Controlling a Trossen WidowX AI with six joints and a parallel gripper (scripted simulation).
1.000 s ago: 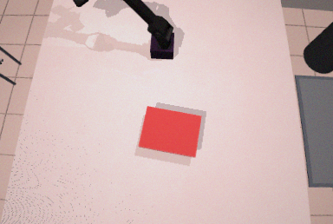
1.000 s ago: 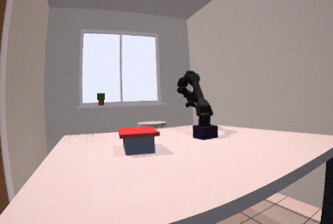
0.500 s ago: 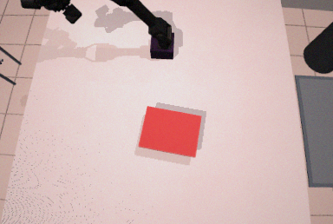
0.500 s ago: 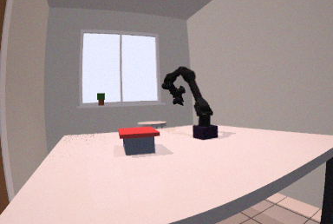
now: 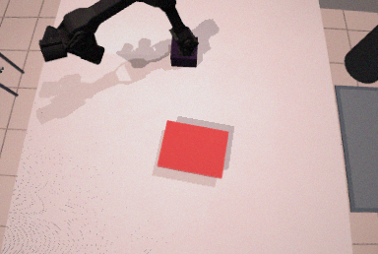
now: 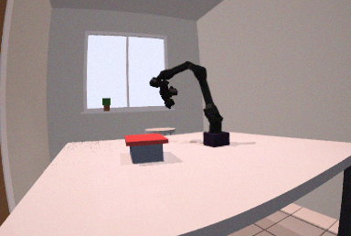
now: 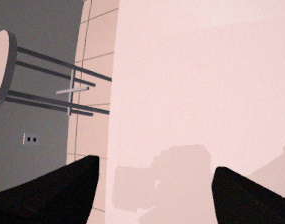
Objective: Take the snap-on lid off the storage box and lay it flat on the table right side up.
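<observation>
Right now my gripper tip is 340 mm short of the red lid, 420 mm to the right of it and 150 mm above it. Also, from my gripper tip: storage box (340 mm ahead, 420 mm to the left, 190 mm below).
</observation>
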